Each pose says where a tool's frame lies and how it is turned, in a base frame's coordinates. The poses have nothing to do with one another.
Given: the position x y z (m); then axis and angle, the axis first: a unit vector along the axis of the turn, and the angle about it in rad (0 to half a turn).
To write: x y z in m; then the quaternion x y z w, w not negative. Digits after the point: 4 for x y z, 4 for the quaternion.
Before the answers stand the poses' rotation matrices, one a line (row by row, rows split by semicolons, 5 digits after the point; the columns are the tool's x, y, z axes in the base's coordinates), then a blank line. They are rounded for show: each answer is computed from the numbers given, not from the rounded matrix.
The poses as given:
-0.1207 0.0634 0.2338 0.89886 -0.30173 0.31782 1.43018
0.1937 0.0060 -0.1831 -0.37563 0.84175 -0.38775 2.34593
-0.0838 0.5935 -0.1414 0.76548 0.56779 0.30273 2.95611
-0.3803 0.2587 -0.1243 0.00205 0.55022 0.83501 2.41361
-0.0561 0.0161 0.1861 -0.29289 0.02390 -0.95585 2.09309
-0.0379 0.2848 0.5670 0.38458 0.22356 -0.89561 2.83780
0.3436 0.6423 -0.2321 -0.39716 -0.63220 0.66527 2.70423
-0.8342 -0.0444 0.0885 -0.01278 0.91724 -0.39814 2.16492
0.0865 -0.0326 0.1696 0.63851 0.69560 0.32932 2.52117
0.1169 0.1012 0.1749 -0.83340 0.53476 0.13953 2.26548
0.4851 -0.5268 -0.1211 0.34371 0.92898 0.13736 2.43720
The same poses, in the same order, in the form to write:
0.83487 -0.54788 -0.05311; 0.08148 0.21843 -0.97244; 0.54439 0.80753 0.22701
-0.45997 -0.26048 0.84887; -0.81444 0.50459 -0.28648; -0.35371 -0.82313 -0.44424
0.17903 0.80599 0.56421; 0.91765 -0.34360 0.19966; 0.35478 0.48200 -0.80113
-0.74651 -0.55362 0.36909; 0.55756 -0.21777 0.80106; -0.36311 0.80379 0.47124
-0.37029 0.81792 0.44033; -0.83890 -0.49801 0.21960; 0.39891 -0.28808 0.87056
-0.66518 0.43593 -0.60622; -0.09990 -0.85654 -0.50632; -0.73997 -0.27623 0.61330
-0.60525 0.19676 -0.77134; 0.76031 -0.14414 -0.63336; -0.23580 -0.96980 -0.06236
-0.55953 0.31163 0.76799; -0.34820 0.75250 -0.55902; -0.75212 -0.58020 -0.31254
-0.07423 0.61406 0.78576; 0.99697 0.06391 0.04424; -0.02305 0.78667 -0.61694
0.49904 -0.83816 0.22011; -0.62377 -0.17111 0.76265; -0.60156 -0.51789 -0.60821
-0.55385 0.47365 0.68477; 0.65155 0.75860 0.00226; -0.51839 0.44741 -0.72876

-0.1207 0.0634 0.2338 0.5894 -0.1978 0.2084 0.7550
0.1937 0.0060 -0.1831 -0.3463 0.7760 -0.3575 0.3874
-0.0838 0.5935 -0.1414 0.7622 0.5654 0.3014 0.0926
-0.3803 0.2587 -0.1243 0.0019 0.5142 0.7803 0.3560
-0.0561 0.0161 0.1861 -0.2536 0.0207 -0.8275 0.5006
-0.0379 0.2848 0.5670 0.3802 0.2210 -0.8853 0.1513
0.3436 0.6423 -0.2321 -0.3877 -0.6171 0.6494 0.2169
-0.8342 -0.0444 0.0885 -0.0113 0.8100 -0.3516 0.4692
0.0865 -0.0326 0.1696 0.6080 0.6624 0.3136 0.3053
0.1169 0.1012 0.1749 -0.7547 0.4843 0.1264 0.4242
0.4851 -0.5268 -0.1211 0.3226 0.8720 0.1289 0.3450

